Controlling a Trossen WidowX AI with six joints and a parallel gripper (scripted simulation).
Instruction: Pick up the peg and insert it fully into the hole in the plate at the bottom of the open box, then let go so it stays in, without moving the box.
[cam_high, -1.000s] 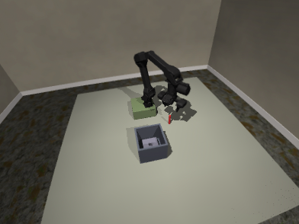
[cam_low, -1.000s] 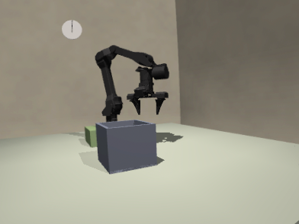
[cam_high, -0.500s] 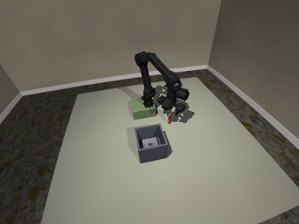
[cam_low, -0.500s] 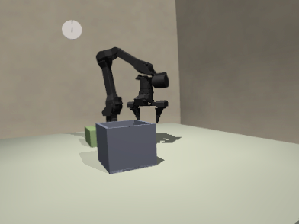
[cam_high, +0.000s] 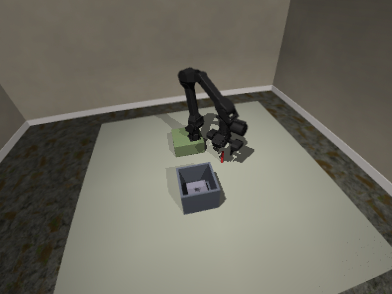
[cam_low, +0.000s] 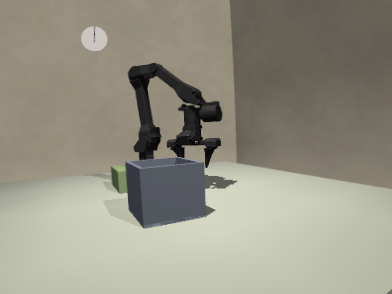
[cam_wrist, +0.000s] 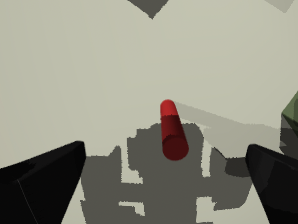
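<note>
My gripper is now 8 cm above the red peg. Also, from my hand: pale plate 21 cm to the right, 16 cm ahead, 7 cm below.
</note>
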